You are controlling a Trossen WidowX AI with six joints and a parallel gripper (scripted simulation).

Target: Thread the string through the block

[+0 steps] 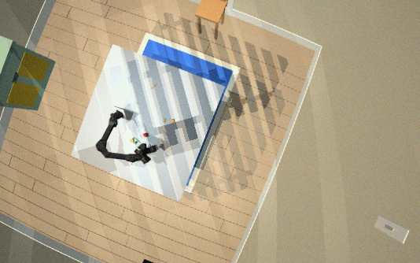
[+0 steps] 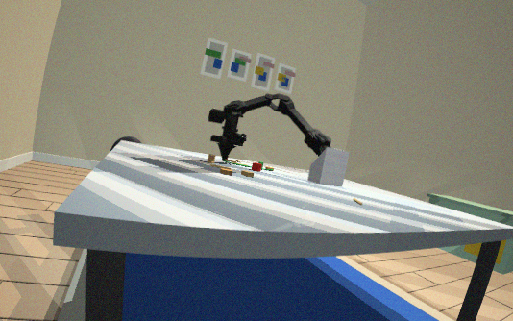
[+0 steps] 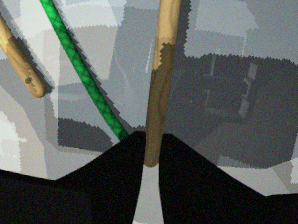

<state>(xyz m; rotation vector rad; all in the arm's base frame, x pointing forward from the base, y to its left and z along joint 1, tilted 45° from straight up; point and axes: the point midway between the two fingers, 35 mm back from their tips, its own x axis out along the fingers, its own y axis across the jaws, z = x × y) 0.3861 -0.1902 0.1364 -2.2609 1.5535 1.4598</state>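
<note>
The red block is 120 mm to the left of my gripper tip and 110 mm behind it. From my gripper tip the other things lie so: stick: 630 mm to the left, 240 mm behind, 10 mm below; then round wooden button: 230 mm behind, 10 mm to the left, 10 mm below.
</note>
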